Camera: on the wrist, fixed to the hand. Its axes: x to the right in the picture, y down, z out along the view.
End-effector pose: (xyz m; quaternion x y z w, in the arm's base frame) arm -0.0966 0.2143 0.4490 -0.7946 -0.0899 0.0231 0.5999
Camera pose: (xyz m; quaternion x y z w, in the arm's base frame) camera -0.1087 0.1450 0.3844 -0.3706 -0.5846 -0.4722 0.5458
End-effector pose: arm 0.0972 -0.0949 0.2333 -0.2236 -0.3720 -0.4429 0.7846
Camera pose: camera 0.1734 -0.0712 0.1808 0.2804 -0.4138 -0.8249 0.2639
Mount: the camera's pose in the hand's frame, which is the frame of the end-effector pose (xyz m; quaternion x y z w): -0.0283 0.0788 -0.0460 0.1554 0.0822 -0.7271 0.6636
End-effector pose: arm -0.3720 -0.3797 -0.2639 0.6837 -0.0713 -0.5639 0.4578
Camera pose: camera -0.3105 -0.3822 -0.1908 -0.6230 -0.3998 0.6398 0.2066
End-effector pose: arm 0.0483 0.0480 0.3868 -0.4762 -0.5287 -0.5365 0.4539
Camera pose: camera 0.1287 -0.0007 0.3700 0.1830 -0.7431 -0.6430 0.0286
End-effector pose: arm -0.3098 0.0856 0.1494 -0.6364 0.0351 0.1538 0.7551
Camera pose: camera -0.3519 0.0468 0.0729 -0.3431 -0.3535 -0.5047 0.7089
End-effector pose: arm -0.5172 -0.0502 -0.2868 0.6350 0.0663 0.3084 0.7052
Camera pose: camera -0.5898 -0.0253 -0.2299 0.4574 0.6116 -0.2662 0.5881
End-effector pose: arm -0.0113 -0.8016 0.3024 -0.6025 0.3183 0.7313 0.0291
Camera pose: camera 0.0025 -0.8777 0.3585 -0.6869 -0.1108 0.3652 0.6185
